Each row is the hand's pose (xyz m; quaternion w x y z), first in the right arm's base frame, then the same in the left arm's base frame.
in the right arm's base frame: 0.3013 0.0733 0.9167 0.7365 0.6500 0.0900 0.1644
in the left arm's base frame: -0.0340 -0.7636 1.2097 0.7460 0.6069 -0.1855 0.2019
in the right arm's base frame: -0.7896 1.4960 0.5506 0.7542 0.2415 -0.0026 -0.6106
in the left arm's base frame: -0.3889 0.8954 0.5241 0.6301 0.3833 -0.2093 -0.6421
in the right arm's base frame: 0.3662 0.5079 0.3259 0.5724 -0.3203 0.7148 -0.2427
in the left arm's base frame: 0.4119 -0.3965 0.7530 0.6851 -0.1378 0.6022 -0.3860
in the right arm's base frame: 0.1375 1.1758 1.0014 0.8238 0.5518 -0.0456 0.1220
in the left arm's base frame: 0.0992 0.3415 1.3117 0.7926 0.5033 -0.3211 0.1236
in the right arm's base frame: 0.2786 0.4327 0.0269 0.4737 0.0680 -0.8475 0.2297
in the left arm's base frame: 0.4528 -0.4576 0.4410 0.2891 -0.1100 -0.9379 0.1568
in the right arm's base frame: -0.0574 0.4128 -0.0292 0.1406 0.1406 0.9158 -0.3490
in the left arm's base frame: 0.1888 -0.3815 0.2386 0.2969 0.3552 0.8292 -0.3132
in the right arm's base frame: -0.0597 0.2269 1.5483 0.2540 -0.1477 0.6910 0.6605
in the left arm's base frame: -0.5832 -0.4805 1.6233 0.5065 -0.1914 0.6188 0.5692
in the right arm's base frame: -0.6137 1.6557 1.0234 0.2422 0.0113 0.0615 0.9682
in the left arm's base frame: -0.4105 1.0200 1.0379 0.3913 -0.2051 -0.0100 0.8971
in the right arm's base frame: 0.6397 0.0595 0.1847 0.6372 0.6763 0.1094 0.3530
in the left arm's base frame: 0.5811 -0.9116 0.7094 0.6830 0.5897 -0.1494 0.4043
